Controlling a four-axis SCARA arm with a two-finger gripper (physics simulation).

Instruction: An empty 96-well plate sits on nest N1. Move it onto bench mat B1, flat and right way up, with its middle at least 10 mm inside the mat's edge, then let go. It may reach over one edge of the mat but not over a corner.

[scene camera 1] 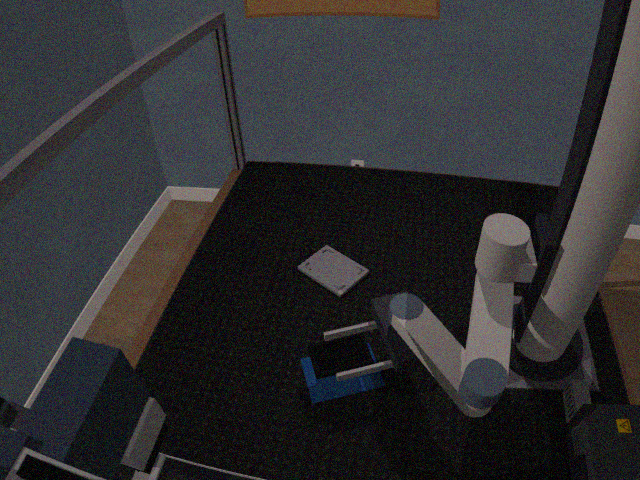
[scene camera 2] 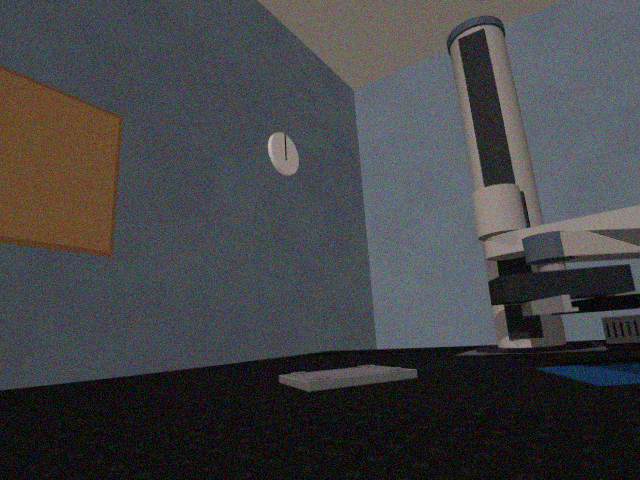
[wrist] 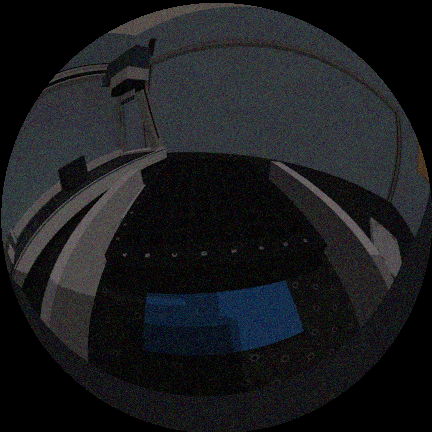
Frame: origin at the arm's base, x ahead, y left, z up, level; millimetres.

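Seen in the pictures: gripper, fingertip midpoint: (scene camera 1: 330, 356) (scene camera 2: 617, 299) (wrist: 205, 172); arm's base, origin of the base link: (scene camera 1: 537, 342).
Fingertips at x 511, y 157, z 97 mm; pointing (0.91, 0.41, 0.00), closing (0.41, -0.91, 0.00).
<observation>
Pixels of each thing's top centre, then the offset from my fingertips to it. "*": a spot on its surface instead. Level surfaces: height alone.
- black 96-well plate, middle of its top: (wrist: 207, 179) (scene camera 2: 607, 298) (scene camera 1: 340, 353) 20 mm back, 9 mm right, 3 mm up
- blue bench mat B1, its level: 82 mm down
- grey nest N1, middle of its top: (scene camera 2: 345, 370) (wrist: 389, 244) (scene camera 1: 333, 267) 56 mm ahead, 338 mm right, 69 mm down
- dark blue box-shaped device, surface spot: (scene camera 1: 77, 382) * 221 mm ahead, 368 mm left, 404 mm up
- pale slanted panel, surface spot: (scene camera 1: 144, 434) * 179 mm ahead, 364 mm left, 279 mm up
My gripper (scene camera 1: 331, 356) (wrist: 205, 172) is shut on the black 96-well plate (scene camera 1: 345, 355) (scene camera 2: 610, 303) (wrist: 202, 215), one pale finger along each side. The plate looks level, with its lettered row facing up in the wrist view. It hangs above the blue bench mat B1 (scene camera 1: 321, 388) (scene camera 2: 602, 375) (wrist: 267, 312); a gap shows between them in scene camera 2. In scene camera 1 the plate covers the mat's middle and far part, and blue shows at its left and near sides. The grey nest N1 (scene camera 1: 333, 269) (scene camera 2: 356, 378) holds no plate.
The arm's white column (scene camera 1: 584, 206) (scene camera 2: 496, 118) stands at the right. A dark blue box-shaped device (scene camera 1: 77, 382) and a pale slanted panel (scene camera 1: 144, 434) stand at the lower left in scene camera 1. A grey frame rail (scene camera 1: 113, 90) runs along the left side.
</observation>
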